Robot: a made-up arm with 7 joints. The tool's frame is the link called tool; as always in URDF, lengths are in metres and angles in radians.
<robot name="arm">
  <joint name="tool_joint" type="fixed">
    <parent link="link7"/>
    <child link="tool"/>
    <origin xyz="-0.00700 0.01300 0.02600" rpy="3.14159 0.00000 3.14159"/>
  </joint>
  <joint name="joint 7" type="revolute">
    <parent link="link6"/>
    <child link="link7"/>
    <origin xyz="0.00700 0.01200 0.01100" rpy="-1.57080 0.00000 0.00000"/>
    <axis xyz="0 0 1"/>
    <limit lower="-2.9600" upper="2.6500" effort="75" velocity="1.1"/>
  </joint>
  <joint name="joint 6" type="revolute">
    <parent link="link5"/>
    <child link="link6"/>
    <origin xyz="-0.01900 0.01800 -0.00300" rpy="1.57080 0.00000 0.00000"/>
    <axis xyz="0 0 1"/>
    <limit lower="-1.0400" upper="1.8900" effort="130" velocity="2.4"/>
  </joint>
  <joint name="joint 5" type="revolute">
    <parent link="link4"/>
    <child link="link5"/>
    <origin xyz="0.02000 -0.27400 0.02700" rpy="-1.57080 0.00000 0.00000"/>
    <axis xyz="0 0 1"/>
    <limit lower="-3.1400" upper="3.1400" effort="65" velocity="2.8"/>
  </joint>
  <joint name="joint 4" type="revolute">
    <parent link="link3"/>
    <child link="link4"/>
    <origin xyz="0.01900 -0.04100 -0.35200" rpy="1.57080 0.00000 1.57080"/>
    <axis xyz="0 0 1"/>
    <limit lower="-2.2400" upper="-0.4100" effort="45" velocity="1.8"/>
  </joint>
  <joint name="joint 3" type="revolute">
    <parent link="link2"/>
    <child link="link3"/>
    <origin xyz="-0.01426 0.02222 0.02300" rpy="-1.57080 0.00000 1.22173"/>
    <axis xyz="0 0 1"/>
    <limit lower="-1.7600" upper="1.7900" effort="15" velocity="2.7"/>
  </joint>
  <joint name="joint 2" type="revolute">
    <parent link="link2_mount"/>
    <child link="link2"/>
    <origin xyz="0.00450 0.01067 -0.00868" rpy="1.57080 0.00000 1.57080"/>
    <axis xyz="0 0 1"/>
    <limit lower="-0.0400" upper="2.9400" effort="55" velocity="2.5"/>
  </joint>
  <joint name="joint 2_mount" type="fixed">
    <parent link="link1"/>
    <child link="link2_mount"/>
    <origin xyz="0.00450 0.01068 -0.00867"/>
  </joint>
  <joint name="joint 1" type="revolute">
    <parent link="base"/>
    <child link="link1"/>
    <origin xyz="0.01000 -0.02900 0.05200" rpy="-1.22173 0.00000 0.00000"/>
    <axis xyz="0 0 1"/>
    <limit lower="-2.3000" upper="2.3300" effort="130" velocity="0.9"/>
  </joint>
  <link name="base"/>
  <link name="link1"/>
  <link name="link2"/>
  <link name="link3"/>
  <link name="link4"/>
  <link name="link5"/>
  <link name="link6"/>
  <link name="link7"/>
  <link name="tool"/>
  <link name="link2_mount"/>
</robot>
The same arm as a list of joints. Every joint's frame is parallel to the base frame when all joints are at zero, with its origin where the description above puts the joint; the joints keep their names.
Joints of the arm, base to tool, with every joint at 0 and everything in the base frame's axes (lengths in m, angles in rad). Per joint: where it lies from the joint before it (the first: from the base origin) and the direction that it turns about. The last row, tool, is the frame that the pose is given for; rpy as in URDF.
joint 1: axis 0 0.9397 0.342 origin 0.0100 -0.0290 0.0520
joint 2: axis 1 0 0 origin 0.0090 -0.0090 -0.0260
joint 3: axis 0 0 1 origin 0.0230 0.0160 0.0210
joint 4: axis 0 1 0 origin 0.0410 0.0190 -0.3520
joint 5: axis 0 0 1 origin -0.0200 0.0270 -0.2740
joint 6: axis 0 1 0 origin 0.0190 -0.0180 -0.0030
joint 7: axis 0 0 1 origin -0.0070 0.0110 0.0120
tool: origin 0.0070 -0.0130 0.0260 rpy 3.1416 0.0000 0.0000
Joint limits (rad, base to tool): -2.3000..2.3300 -0.0400..2.9400 -1.7600..1.7900 -2.2400..-0.4100 -3.1400..3.1400 -1.0400..1.8900 -2.9600..2.6500

